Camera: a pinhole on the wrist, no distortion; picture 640 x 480 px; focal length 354.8 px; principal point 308.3 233.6 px. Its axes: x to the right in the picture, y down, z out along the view. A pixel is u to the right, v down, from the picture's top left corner.
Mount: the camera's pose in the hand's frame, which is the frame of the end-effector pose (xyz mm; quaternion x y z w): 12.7 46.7 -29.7 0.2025 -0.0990 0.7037 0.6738
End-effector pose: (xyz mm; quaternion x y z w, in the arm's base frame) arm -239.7 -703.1 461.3 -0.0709 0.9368 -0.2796 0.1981
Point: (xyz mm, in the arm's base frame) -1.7 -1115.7 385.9
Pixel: 192 367
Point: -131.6 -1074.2 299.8
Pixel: 242 263
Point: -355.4 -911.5 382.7
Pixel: 154 23
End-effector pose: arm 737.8 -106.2 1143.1 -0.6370 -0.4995 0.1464 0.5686
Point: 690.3 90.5 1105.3
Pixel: 442 82
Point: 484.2 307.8 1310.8
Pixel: 266 101
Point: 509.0 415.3 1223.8
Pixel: 349 68
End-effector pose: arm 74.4 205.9 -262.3 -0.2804 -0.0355 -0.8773 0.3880
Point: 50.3 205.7 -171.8
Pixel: 219 151
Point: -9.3 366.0 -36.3
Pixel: 155 239
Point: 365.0 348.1 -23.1
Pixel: 510 436
